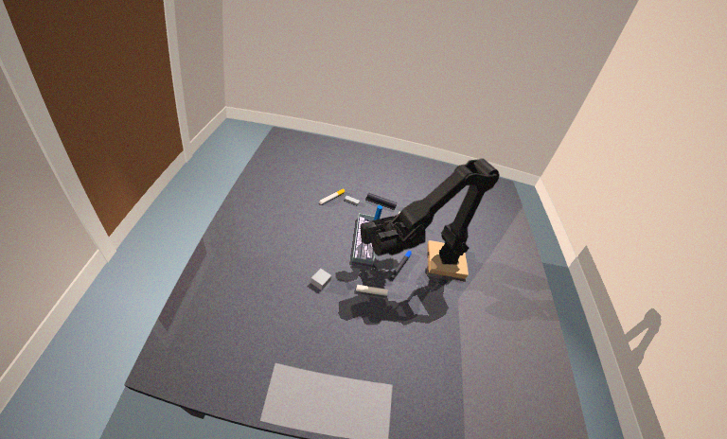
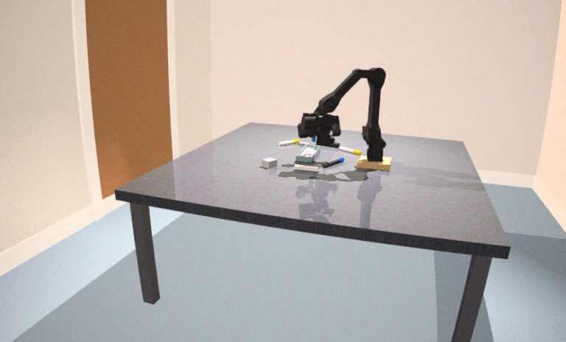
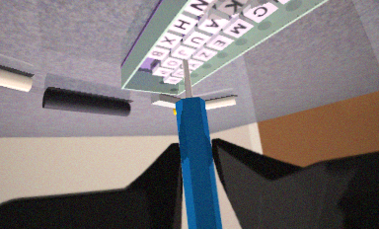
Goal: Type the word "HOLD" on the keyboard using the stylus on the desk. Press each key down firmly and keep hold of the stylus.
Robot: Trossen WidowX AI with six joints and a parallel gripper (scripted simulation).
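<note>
My gripper tip is now 110 mm past the blue-capped dark pen, 80 mm to the right of it and 90 mm above it. The rest, counted from my gripper tip: dark bar (60 mm behind, 200 mm to the right, 90 mm below); thin grey tip (50 mm below); blue stylus (10 mm below).
</note>
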